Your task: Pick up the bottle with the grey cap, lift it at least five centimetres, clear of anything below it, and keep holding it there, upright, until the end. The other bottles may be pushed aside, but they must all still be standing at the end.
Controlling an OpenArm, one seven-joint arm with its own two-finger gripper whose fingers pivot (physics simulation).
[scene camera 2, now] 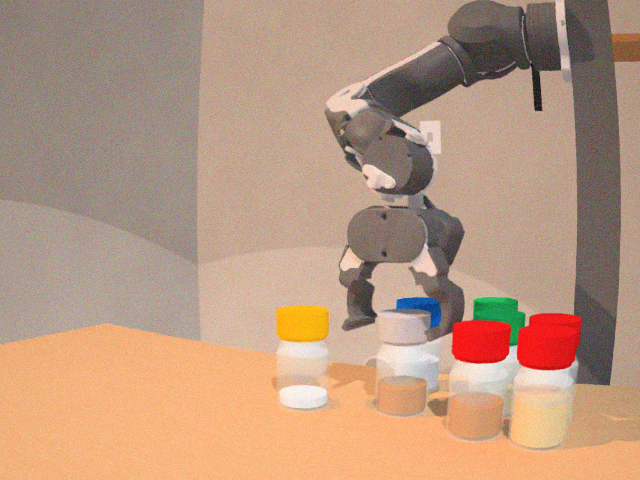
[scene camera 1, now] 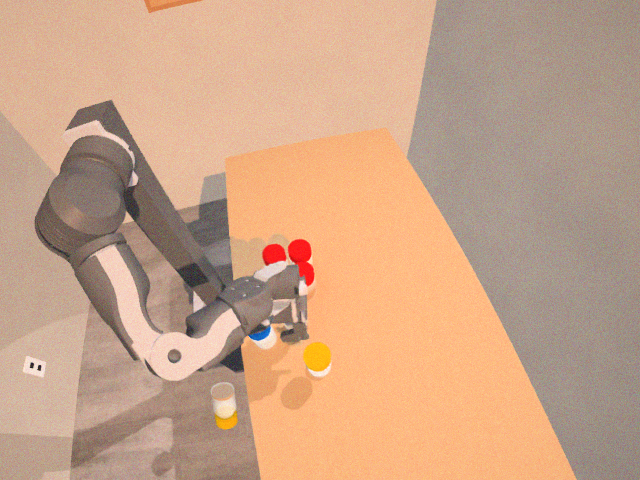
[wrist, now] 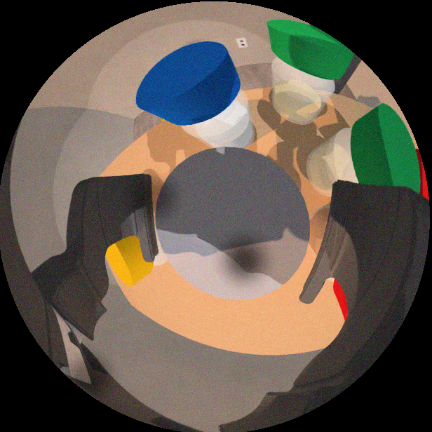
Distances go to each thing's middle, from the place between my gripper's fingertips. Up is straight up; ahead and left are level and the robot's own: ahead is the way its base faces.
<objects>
I see the blue-capped bottle [scene camera 2: 432, 305] 8 cm behind my hand, 3 cm below it and 1 cm to the right of it. The rest, counted from my hand: red-capped bottle [scene camera 2: 478, 380] 9 cm to the left, 3 cm below, 3 cm ahead.
</objects>
